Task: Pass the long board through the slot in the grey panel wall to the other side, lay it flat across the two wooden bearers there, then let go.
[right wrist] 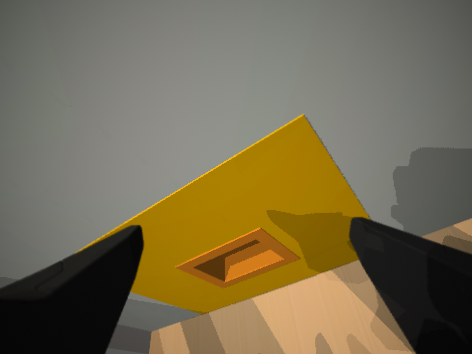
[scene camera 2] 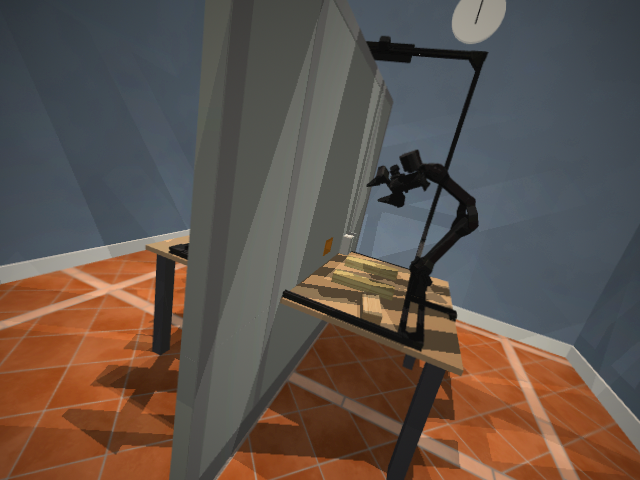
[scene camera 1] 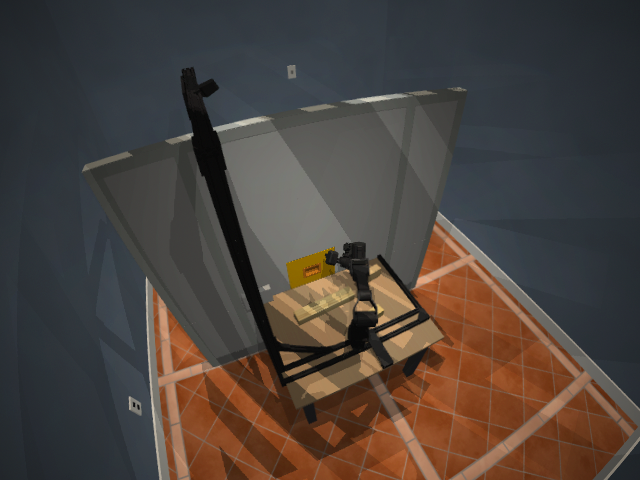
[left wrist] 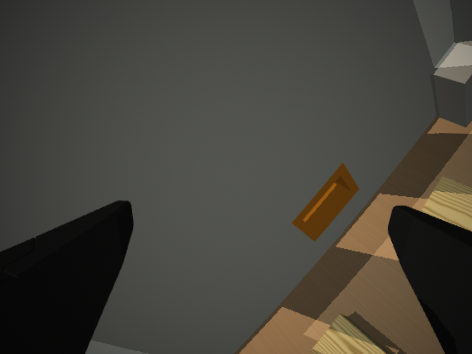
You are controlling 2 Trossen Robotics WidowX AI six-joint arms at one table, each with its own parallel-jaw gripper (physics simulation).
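Frame: origin at the left arm's base, x ahead, y left, z up, level; millimetres.
Seen in the pictures: left gripper, fingertip midpoint: (scene camera 2: 372, 193) (left wrist: 263, 216); right gripper, fingertip midpoint: (right wrist: 248, 231); left arm's base at its link origin: (scene camera 2: 416, 294); right arm's base at its link origin: (scene camera 1: 357, 343).
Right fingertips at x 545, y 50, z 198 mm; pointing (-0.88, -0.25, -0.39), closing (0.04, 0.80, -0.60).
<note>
Offsets run from my right fingertips to a thing's top centre.
The grey panel wall (scene camera 1: 310, 170) (scene camera 2: 330, 155) (left wrist: 200, 125) (right wrist: 175, 125) has an orange-edged slot (scene camera 1: 312, 270) (scene camera 2: 328, 246) (left wrist: 325, 202) (right wrist: 262, 234). In scene camera 1, a long pale board {dx +117, dy -98, dz -177 mm} (scene camera 1: 324, 305) lies on the table, roughly parallel to the wall. Beyond the wall, two pale bearers {dx -320, dy -198, dz -179 mm} (scene camera 2: 372, 268) {dx -331, dy +33, dz -179 mm} (scene camera 2: 361, 284) lie side by side. My right gripper (scene camera 1: 330, 257) (right wrist: 248, 231) is open and empty, facing the slot's yellow surround (right wrist: 240, 180). My left gripper (scene camera 2: 373, 193) (left wrist: 263, 216) is open and empty, high above the bearers' table and facing the wall.
In scene camera 2, a shorter wooden block {dx -399, dy +213, dz -179 mm} (scene camera 2: 371, 306) lies beside the bearers, near a black rail (scene camera 2: 351, 318). In scene camera 1, more pale wood {dx +272, dy +63, dz -173 mm} (scene camera 1: 380, 311) shows partly behind the right arm. A tall black post (scene camera 1: 232, 232) rises from that table's left edge.
</note>
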